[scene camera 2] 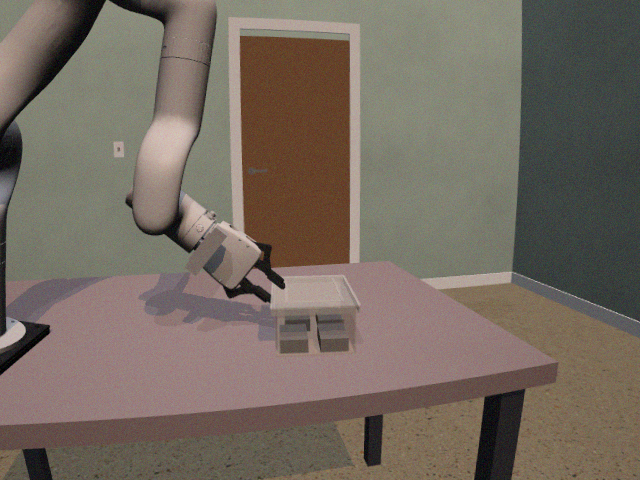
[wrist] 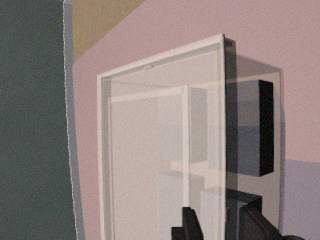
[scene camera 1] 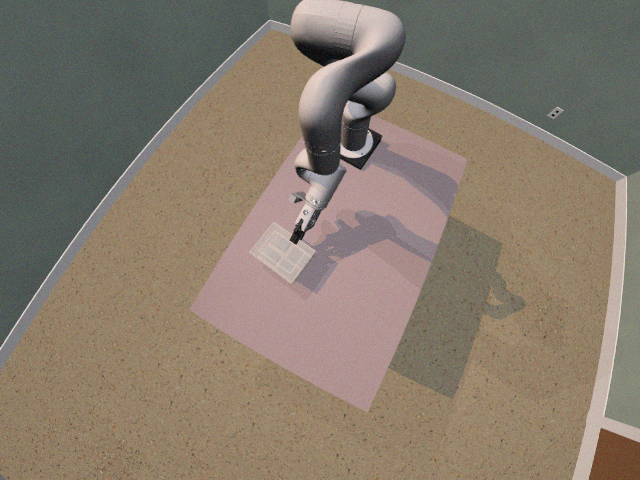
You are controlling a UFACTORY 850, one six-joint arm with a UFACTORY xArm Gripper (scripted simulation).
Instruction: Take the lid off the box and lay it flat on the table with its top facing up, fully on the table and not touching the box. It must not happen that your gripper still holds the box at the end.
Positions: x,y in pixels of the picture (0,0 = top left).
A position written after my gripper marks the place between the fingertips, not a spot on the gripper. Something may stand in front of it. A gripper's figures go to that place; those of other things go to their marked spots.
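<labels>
Lens distances: my gripper (scene camera 2: 278,293), 850 mm from the lens; a white lid (scene camera 2: 321,294), 810 mm from the lens.
</labels>
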